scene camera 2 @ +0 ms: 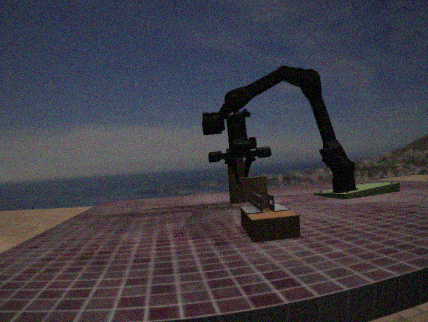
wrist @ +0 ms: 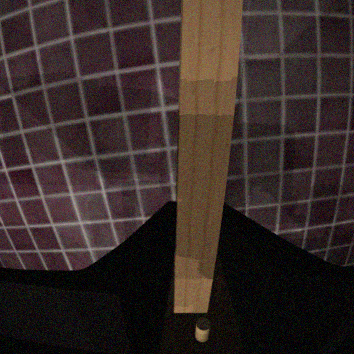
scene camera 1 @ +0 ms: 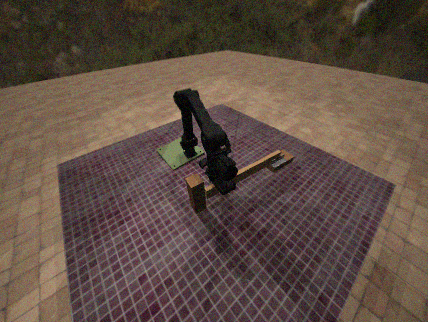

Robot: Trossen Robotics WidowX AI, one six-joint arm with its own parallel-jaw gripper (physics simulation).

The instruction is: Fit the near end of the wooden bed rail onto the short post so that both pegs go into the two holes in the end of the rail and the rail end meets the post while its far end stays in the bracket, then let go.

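Places are measured from the arm's base along level axes (x ahead, y left, z up), in metres.
Where they show: gripper, fingertip midpoint: (wrist: 194, 209) (scene camera 1: 216, 186); arm's base at its link origin: (scene camera 2: 345, 190) (scene camera 1: 190, 153).
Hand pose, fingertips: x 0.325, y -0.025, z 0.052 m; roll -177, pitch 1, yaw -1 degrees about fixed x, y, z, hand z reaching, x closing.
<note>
Things, the pixels of their centre, and the offset from my fingertips. "spot": a spot on its surface instead. Level surfaces: height alone.
- wooden bed rail at the middle of its body: (scene camera 2: 248, 189) (scene camera 1: 246, 172) 0.007 m down, 0.002 m ahead, 0.165 m left
- short post at a spot on its surface: (scene camera 2: 233, 189) spot: 0.021 m down, 0.021 m ahead, 0.074 m right
- bracket at a spot on its surface: (scene camera 2: 271, 226) spot: 0.045 m down, 0.013 m ahead, 0.486 m left
- short pale peg at a spot on its surface: (wrist: 202, 332) spot: 0.021 m up, 0.006 m ahead, 0.064 m right
- purple tiled mat at its surface level: 0.068 m down
The wooden bed rail (scene camera 1: 256, 165) (scene camera 2: 255, 186) (wrist: 206, 155) runs from near the short post (scene camera 1: 196, 194) (scene camera 2: 233, 189) to the bracket (scene camera 2: 271, 226), a low wooden block with upright metal plates. Its far end appears to be between those plates. My gripper (scene camera 2: 242, 176) (wrist: 194, 209) is shut on the rail close to its near end. In the wrist view a short pale peg (wrist: 202, 332) shows just beyond the rail's near end, with a small dark gap between them. The second peg and the holes in the rail end cannot be made out.
The arm's base stands on a green plate (scene camera 1: 170, 154) (scene camera 2: 382, 187) behind the post. Post and bracket stand on a purple tiled mat (scene camera 1: 145, 250) (scene camera 2: 165, 270), with pale paving (scene camera 1: 30, 250) around it.
</note>
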